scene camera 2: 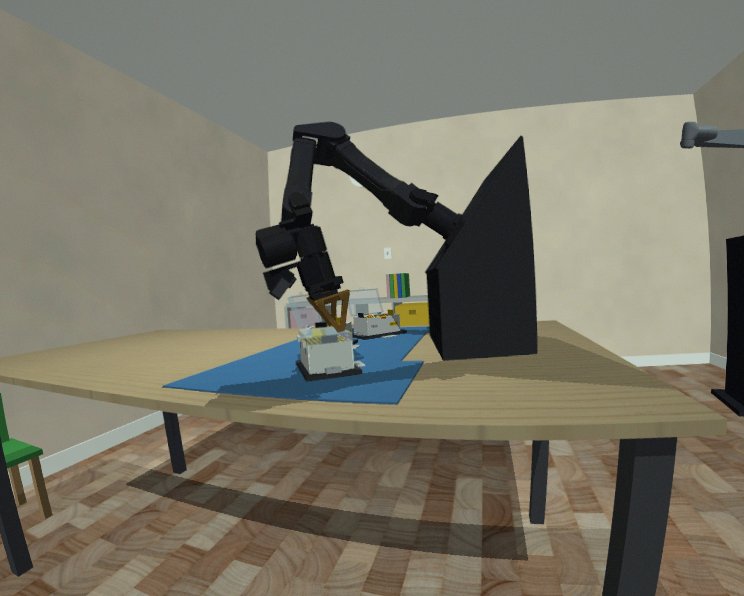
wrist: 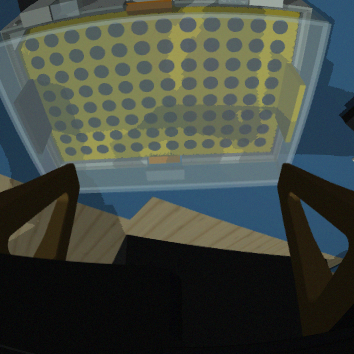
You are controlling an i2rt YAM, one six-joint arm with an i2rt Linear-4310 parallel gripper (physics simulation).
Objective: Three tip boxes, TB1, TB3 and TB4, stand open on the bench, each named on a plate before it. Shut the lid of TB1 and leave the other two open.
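Places are measured from the arm's base along level axes (x back, y right, z up), in centimetres.
Pixels of known places: gripper, fingertip midpoint: (scene camera 2: 336, 328) (wrist: 177, 174); arm's base, origin of the base link: (scene camera 2: 457, 229).
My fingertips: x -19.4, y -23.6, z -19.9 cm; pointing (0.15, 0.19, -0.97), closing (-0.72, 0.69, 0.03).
For each thing: its top centre in the pictures, then the offset to it from my fingertips. Level surfaces: height alone.
- white tip box, middle of its top: (wrist: 158, 145) (scene camera 2: 329, 329) dx -0.6, dy -1.7, dz -0.1 cm
- farther box, middle of its top: (scene camera 2: 378, 314) dx -11.6, dy +38.8, dz -1.3 cm
- blue mat, its level: dz -7.9 cm
- wooden table, its level: dz -8.2 cm
A white tip box (scene camera 2: 326, 358) stands nearest the camera in the scene view; its yellow perforated rack (wrist: 150, 100) fills the upper wrist view. Its clear lid (wrist: 215, 176) lies over the rack; whether it is fully seated I cannot tell. A farther box (scene camera 2: 374, 325) has its clear lid (scene camera 2: 366, 300) standing up. A tilted clear panel shows behind the nearest box, where the remaining box is mostly hidden. Names on the plates are too small to read. My gripper (scene camera 2: 340, 327) (wrist: 177, 174) is open and empty, close above the nearest box at the lid's near edge, fingers far apart.
The boxes stand on a blue mat (scene camera 2: 372, 389) on the wooden table (scene camera 2: 558, 397). The tall black arm base (scene camera 2: 490, 273) stands to the right of the boxes. A yellow bin (scene camera 2: 412, 314) and a row of books (scene camera 2: 398, 285) are in the background.
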